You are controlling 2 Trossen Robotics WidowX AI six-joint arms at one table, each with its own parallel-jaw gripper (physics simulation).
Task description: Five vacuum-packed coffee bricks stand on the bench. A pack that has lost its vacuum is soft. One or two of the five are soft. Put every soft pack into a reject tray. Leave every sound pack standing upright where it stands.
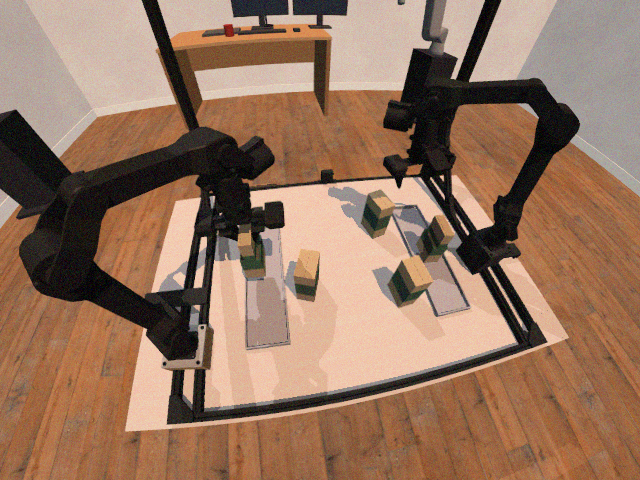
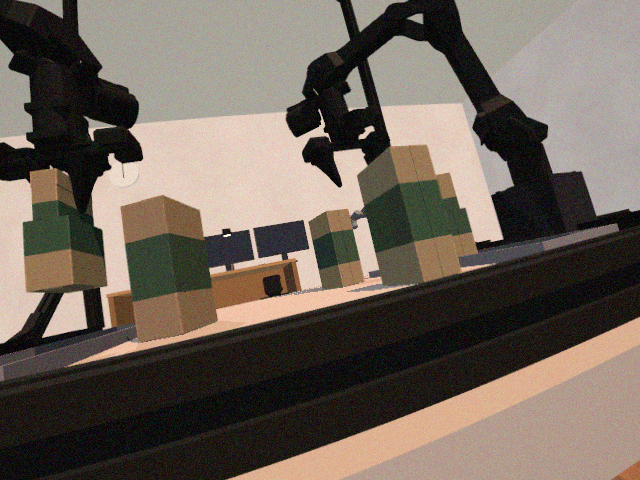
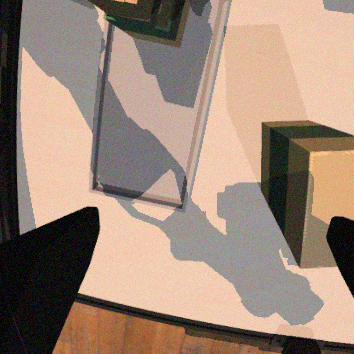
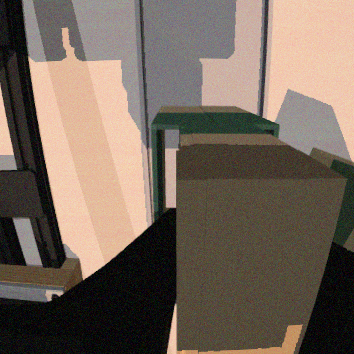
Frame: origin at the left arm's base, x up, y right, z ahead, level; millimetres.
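Seen in the pictures: left gripper, fingertip midpoint: [image 1: 412, 184] [image 3: 216, 223]; right gripper, fingertip midpoint: [image 1: 249, 241] [image 2: 69, 214] [image 4: 219, 219]; left arm's base, link origin: [image 1: 491, 240] [image 2: 534, 183]; right arm's base, link origin: [image 1: 183, 345].
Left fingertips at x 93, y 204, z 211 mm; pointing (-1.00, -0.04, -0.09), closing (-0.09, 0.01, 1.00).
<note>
Pixels of each thing's top centre, then the offset from my left fingertips to it. "pt": a spot on its surface instead.
- green-banded coffee pack, top centre: [image 4: 240, 345] [image 2: 62, 180] [image 1: 244, 232] dx +20, dy -60, dz +476 mm
- left-hand tray, top centre: [image 4: 203, 134] [image 2: 88, 335] [image 1: 263, 273] dx -181, dy -56, dz +466 mm
- pack with a narrowed upper part, top centre: [image 2: 429, 182] [image 1: 444, 225] dx -51, dy -129, dz -52 mm
- black frame, surface spot: [image 2: 320, 341] [image 1: 366, 396] pt dx -179, dy -443, dz +305 mm
My right gripper [image 1: 245, 233] [image 2: 57, 192] [image 4: 219, 219] is shut on a green-banded coffee pack [image 1: 253, 260] [image 2: 62, 242] [image 4: 250, 270], its upper part narrowed between the fingers. The pack hangs upright above the left-hand tray [image 1: 268, 345] [image 4: 144, 100]. My left gripper [image 1: 419, 173] [image 2: 355, 173] [image 3: 216, 223] is open and empty, high beyond the right-hand tray [image 1: 453, 312] [image 3: 140, 199]. A pack with a narrowed upper part [image 1: 434, 242] [image 2: 459, 219] stands in that tray. Three straight-sided packs stand upright on the bench: one [image 1: 307, 273] [image 2: 168, 263], another [image 1: 409, 281] [image 2: 408, 217], and a third [image 1: 377, 214] [image 2: 338, 248] [image 3: 335, 175].
The straight-sided pack at left-centre stands close beside the left-hand tray. The other two stand on the inner side of the right-hand tray. A black frame [image 1: 361, 388] [image 2: 320, 341] borders the bench. A desk [image 1: 253, 56] with monitors stands behind.
</note>
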